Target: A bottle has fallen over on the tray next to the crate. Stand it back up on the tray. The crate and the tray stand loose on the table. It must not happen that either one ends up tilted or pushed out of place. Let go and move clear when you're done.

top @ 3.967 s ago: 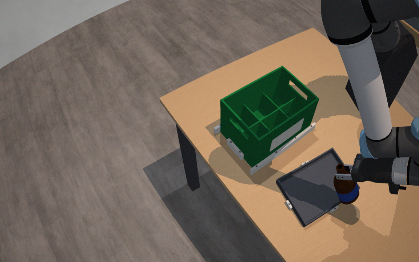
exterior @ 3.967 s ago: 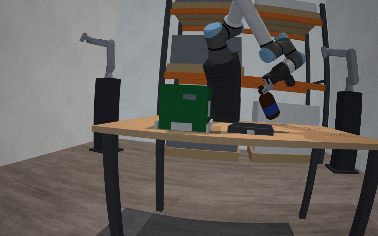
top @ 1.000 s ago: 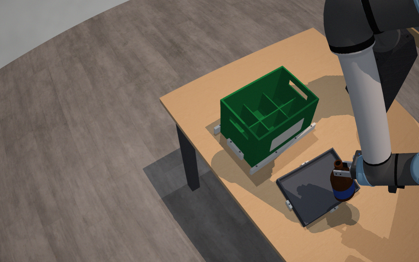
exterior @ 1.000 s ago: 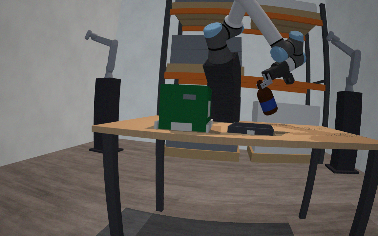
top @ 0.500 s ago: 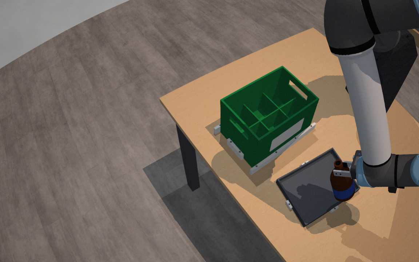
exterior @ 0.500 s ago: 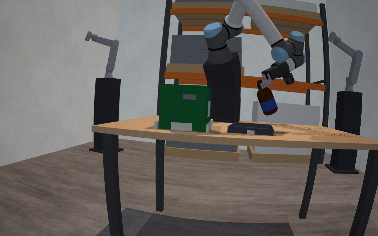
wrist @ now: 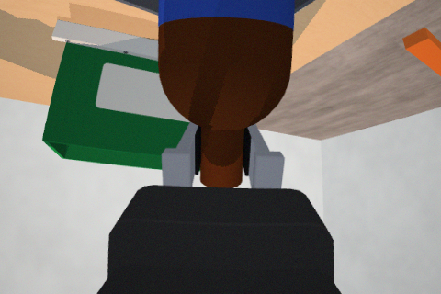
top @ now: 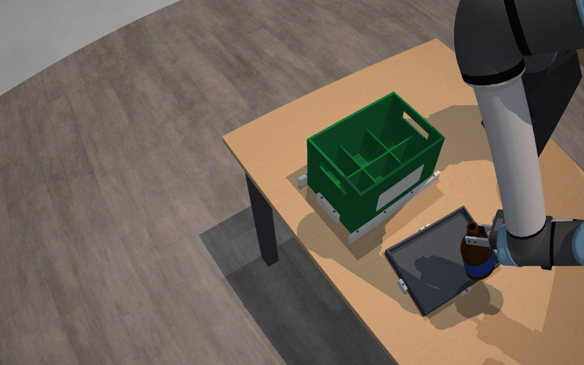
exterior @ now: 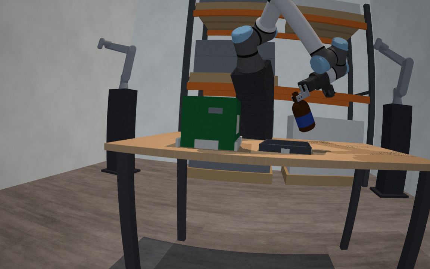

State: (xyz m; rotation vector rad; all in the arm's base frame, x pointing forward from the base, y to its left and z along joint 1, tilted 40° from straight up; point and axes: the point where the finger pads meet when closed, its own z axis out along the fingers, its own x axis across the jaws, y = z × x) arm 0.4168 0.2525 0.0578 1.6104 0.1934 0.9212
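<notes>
The brown bottle lies 50 mm below my hand, 20 mm to the left of it and 10 mm behind it. Round my hand: green crate: 320 mm to the right, 120 mm below, 20 mm ahead; dark grey tray: 190 mm below, 40 mm to the right, 10 mm behind.
</notes>
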